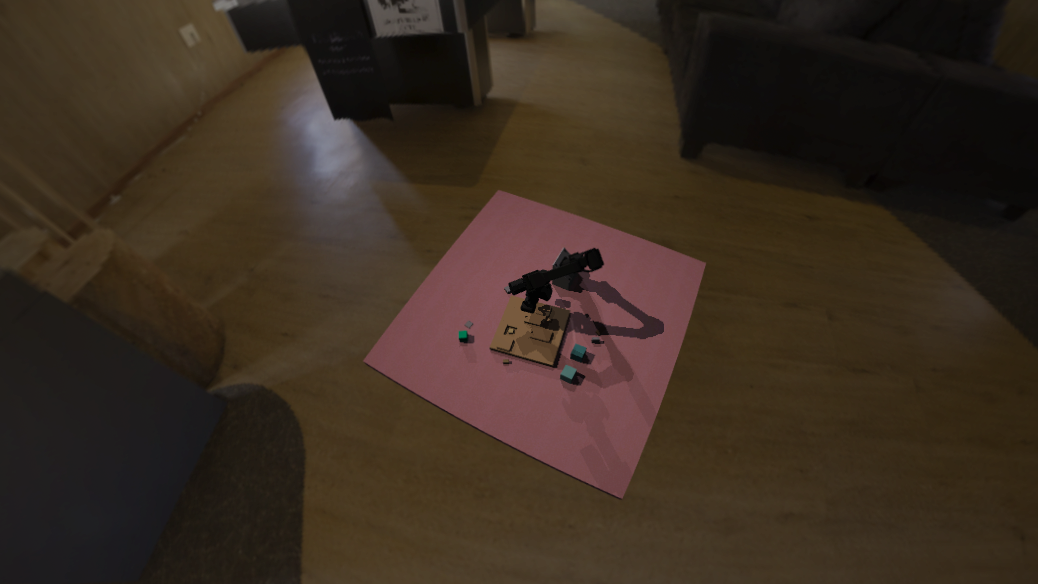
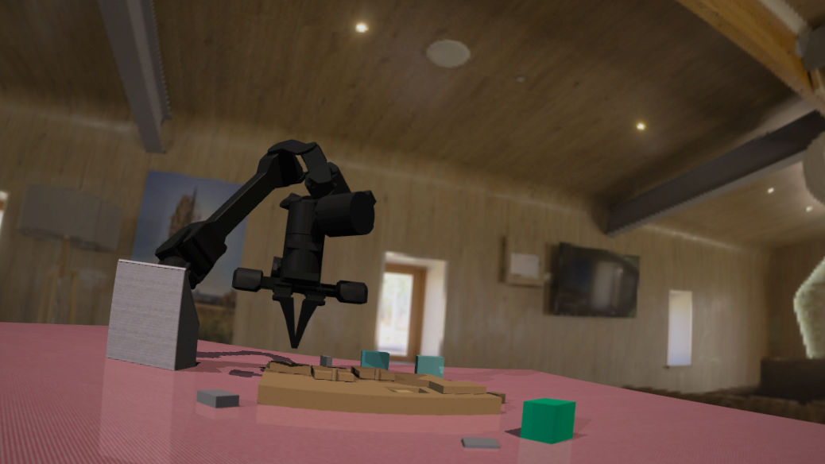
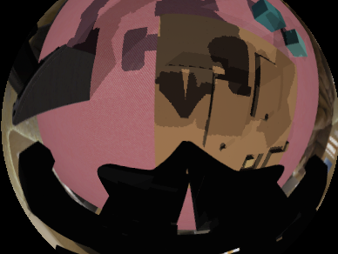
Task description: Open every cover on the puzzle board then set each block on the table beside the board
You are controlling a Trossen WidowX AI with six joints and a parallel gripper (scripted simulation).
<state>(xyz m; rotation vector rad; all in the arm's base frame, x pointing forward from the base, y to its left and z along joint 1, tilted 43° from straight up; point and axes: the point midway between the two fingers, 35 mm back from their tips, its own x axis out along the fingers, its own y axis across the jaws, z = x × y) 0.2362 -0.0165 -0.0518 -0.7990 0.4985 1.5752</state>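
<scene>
The puzzle board is 110 mm ahead of my gripper tip, 30 mm to the left of it and 40 mm below it. The rest, counted from my gripper tip: dark teal block (110 mm ahead, 290 mm to the left, 30 mm below); grey piece (10 mm ahead, 330 mm to the left, 40 mm below); orange piece (50 mm behind, 330 mm to the left, 60 mm below).
</scene>
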